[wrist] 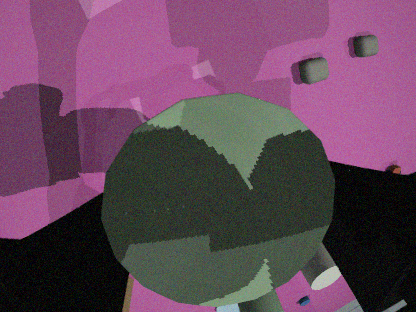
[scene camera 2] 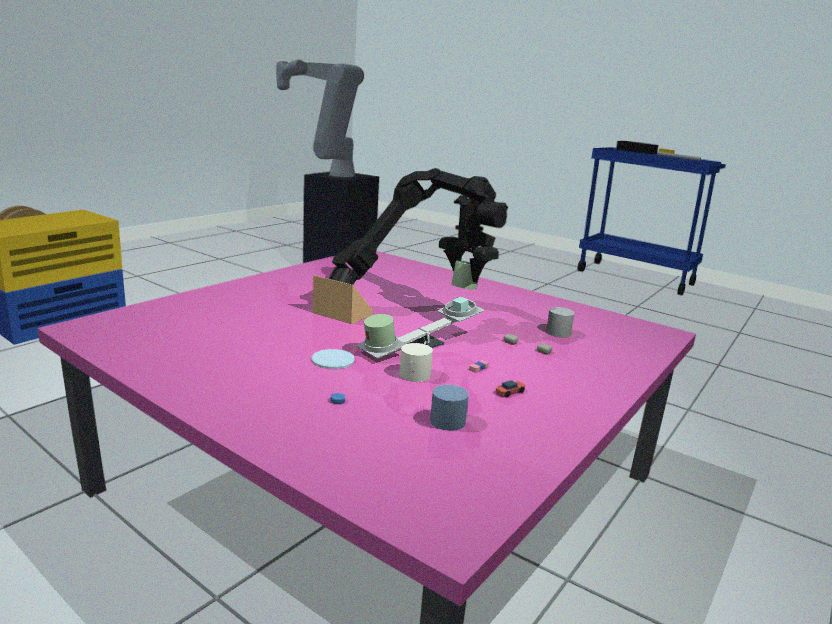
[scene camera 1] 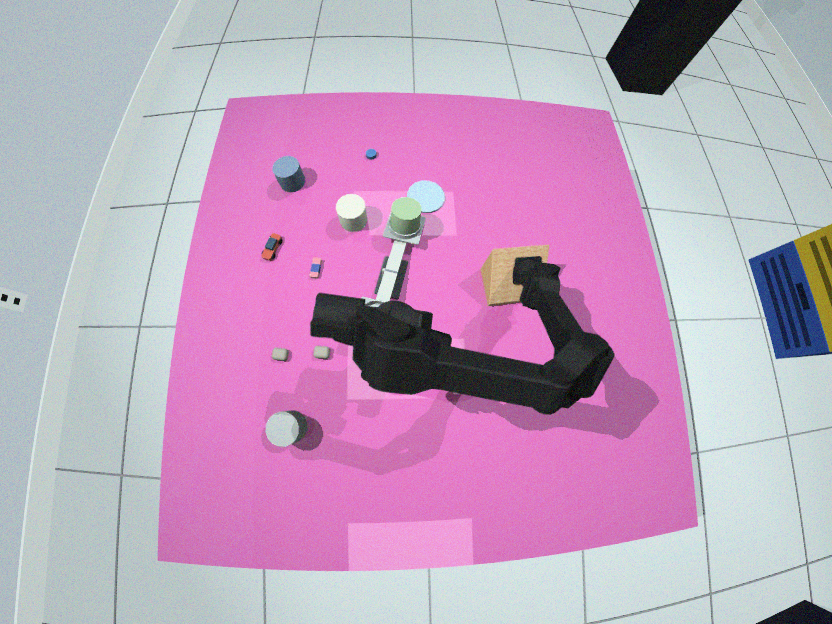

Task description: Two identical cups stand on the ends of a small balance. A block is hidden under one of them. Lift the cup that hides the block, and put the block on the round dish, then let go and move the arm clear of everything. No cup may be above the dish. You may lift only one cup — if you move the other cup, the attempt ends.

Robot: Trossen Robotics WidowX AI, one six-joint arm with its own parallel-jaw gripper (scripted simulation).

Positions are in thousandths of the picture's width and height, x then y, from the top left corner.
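My gripper (scene camera 2: 559, 448) is carrying a green cup. I can also see a cream cylinder (scene camera 2: 501, 576), and that's the same cream cylinder (scene camera 1: 422, 341). There's a grey cylinder (scene camera 1: 342, 687), the same grey cylinder (scene camera 2: 674, 514), and in the wrist view that grey cylinder is out of frame. Then there's a blue-grey cylinder (scene camera 2: 540, 655), again the same blue-grey cylinder (scene camera 1: 347, 276), but the wrist view does not show the blue-grey cylinder, hidden by my gripper. I see a balance (scene camera 1: 469, 438) and a pale blue round dish (scene camera 1: 517, 313) as well.
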